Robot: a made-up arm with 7 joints. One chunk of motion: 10 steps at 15 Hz.
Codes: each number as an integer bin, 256 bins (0 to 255) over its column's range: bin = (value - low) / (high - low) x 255, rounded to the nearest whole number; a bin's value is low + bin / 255 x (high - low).
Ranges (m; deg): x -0.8..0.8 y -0.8..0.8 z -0.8..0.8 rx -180..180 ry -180..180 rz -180..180
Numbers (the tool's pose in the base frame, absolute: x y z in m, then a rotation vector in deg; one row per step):
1: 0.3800 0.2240 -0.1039 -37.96 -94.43 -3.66
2: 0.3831 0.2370 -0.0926 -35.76 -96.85 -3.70
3: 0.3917 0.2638 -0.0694 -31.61 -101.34 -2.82
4: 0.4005 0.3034 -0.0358 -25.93 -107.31 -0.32
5: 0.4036 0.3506 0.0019 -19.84 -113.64 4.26
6: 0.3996 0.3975 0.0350 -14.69 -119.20 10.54
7: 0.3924 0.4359 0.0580 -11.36 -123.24 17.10
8: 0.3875 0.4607 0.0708 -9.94 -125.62 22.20
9: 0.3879 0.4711 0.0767 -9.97 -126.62 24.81
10: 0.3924 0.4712 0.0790 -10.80 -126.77 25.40
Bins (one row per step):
1: 188 163 111 101 61 125
2: 189 165 113 102 59 125
3: 190 170 116 105 56 126
4: 191 176 122 109 51 127
5: 192 183 128 113 47 131
6: 191 191 133 117 43 135
7: 190 197 137 119 40 140
8: 189 201 139 120 39 143
9: 189 203 140 120 38 145
10: 190 203 140 120 38 145

